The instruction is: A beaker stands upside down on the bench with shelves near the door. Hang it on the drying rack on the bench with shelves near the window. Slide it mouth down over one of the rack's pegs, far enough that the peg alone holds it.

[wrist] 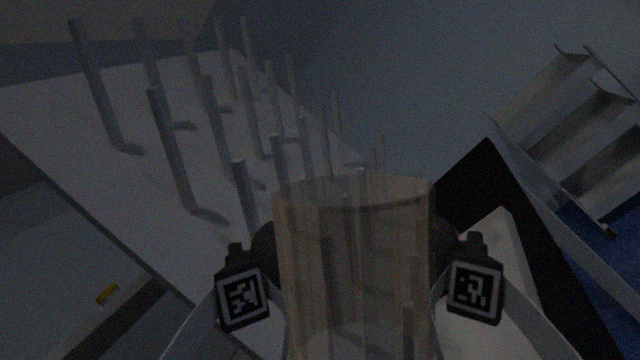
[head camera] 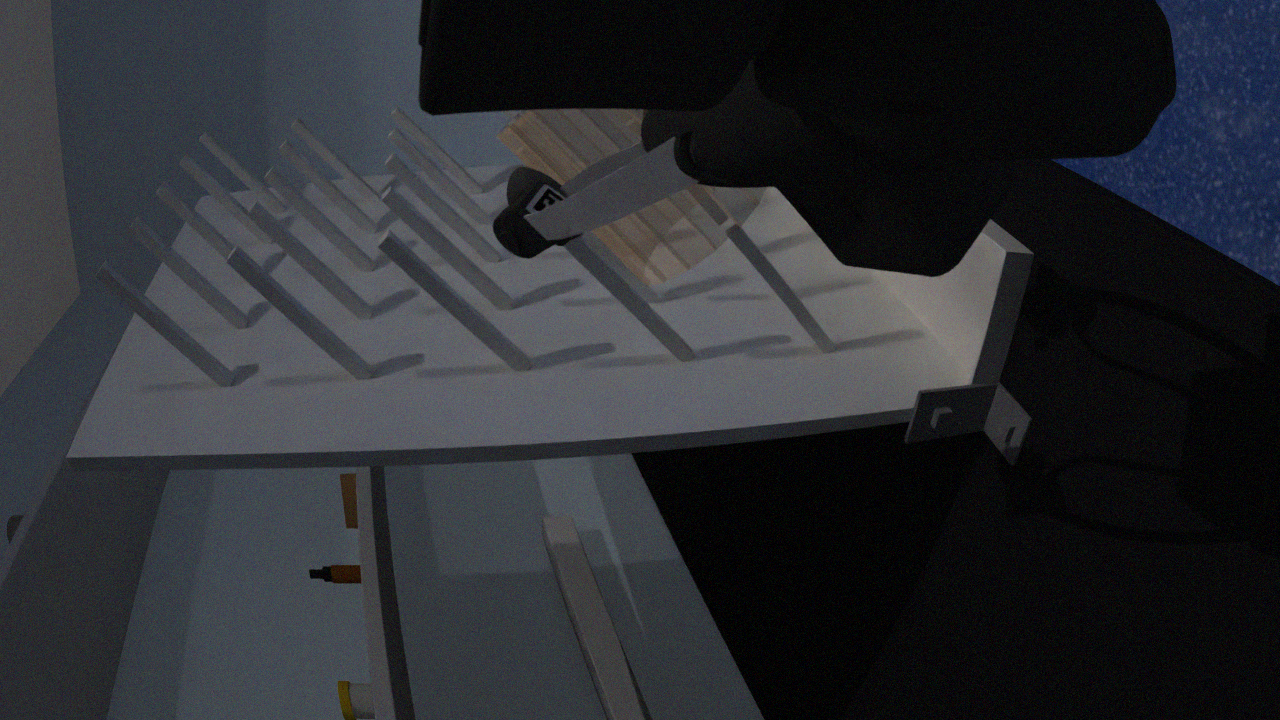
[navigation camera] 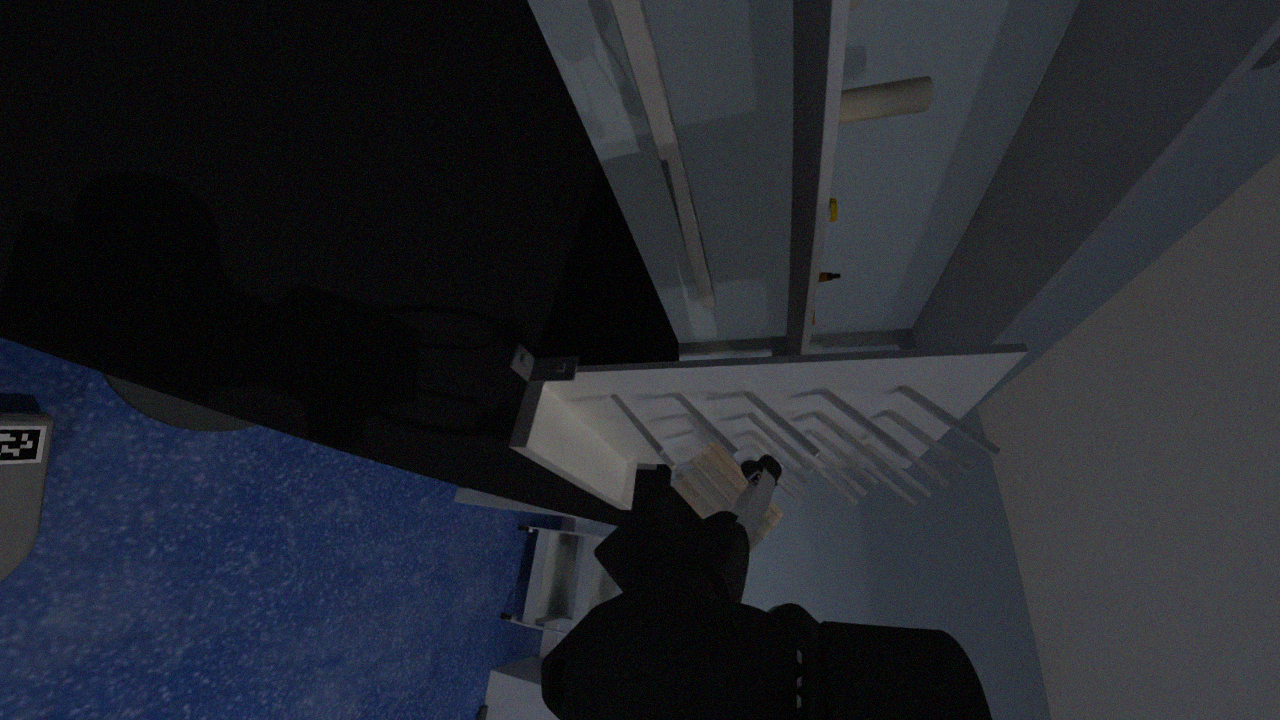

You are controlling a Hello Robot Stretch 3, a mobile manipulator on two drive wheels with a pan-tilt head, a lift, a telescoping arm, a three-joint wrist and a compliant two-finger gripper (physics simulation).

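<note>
The drying rack, a pale board with slanted pegs, shows in all three views. The clear beaker, tinted tan, is over the lip end of the rack. My gripper is shut on the beaker's sides; one finger is hidden behind it in the head view. In the wrist view the beaker's far rim faces the pegs, with peg tops beyond it and through its wall. Two pegs overlap the beaker in the head view. Whether a peg is inside it, I cannot tell.
The rack's raised lip has a metal bracket. A dark surface lies beside it. A brown bottle and a yellow-capped container are on a shelf. A white open unit stands over the blue floor.
</note>
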